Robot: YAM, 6 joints.
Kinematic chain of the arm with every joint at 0, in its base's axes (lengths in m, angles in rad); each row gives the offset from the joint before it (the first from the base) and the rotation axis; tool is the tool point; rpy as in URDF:
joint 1: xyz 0 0 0.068 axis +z
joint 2: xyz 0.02 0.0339 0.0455 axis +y
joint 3: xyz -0.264 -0.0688 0 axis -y
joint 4: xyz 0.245 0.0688 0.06 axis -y
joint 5: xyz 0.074 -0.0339 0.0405 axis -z
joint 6: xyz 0.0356 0 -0.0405 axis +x
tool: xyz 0 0 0 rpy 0 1.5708 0
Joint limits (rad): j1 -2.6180..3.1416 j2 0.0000..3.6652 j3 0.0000..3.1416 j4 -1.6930..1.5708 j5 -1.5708..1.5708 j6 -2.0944..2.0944
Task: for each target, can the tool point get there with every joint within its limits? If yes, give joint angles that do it. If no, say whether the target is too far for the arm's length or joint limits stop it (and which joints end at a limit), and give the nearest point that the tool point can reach.
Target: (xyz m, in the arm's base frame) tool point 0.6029 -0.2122 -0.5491
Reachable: no: too far | nearest point 0.4368 -0.1538 -0.3099 | short by 0.297 m
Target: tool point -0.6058 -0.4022 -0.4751
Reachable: no: too far | nearest point -0.4252 -0.2823 -0.2683 | short by 0.300 m
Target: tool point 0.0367 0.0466 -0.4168
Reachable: no: joint limits stop it (at a limit: joint 2) | nearest point 0.0577 0.0733 -0.3453 | short by 0.079 m
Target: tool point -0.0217 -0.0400 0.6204
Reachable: yes | joints -1.9777 1.0109 2.0876 -0.7111 0.1149 0.6624
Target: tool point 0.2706 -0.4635 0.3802
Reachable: yes | joints -0.9790 2.6350 2.6543 1.0445 1.2713 1.0546
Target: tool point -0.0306 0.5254 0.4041
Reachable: yes | joints -1.5468 0.3925 2.7621 0.1421 0.5286 1.7112
